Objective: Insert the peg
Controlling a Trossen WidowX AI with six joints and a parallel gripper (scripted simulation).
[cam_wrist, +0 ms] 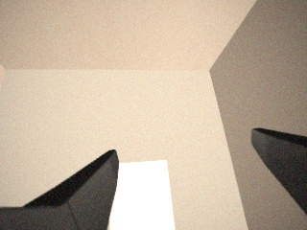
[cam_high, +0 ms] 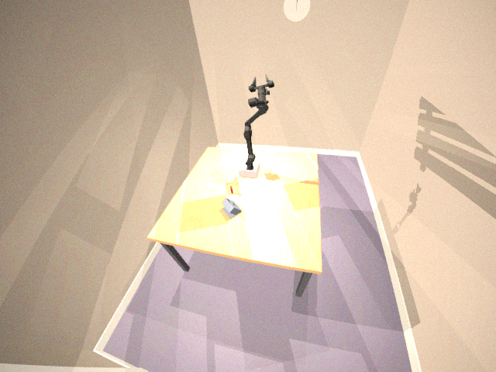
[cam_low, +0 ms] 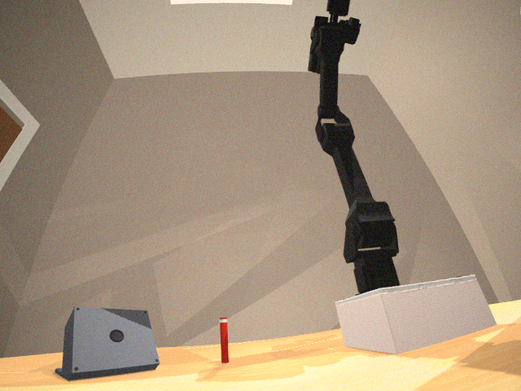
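The red peg is 38 cm ahead of my gripper tip, 28 cm to the right of it and 80 cm below it. From my gripper tip the other things lie so: grey sloped panel 58 cm ahead, 25 cm to the right, 82 cm below.
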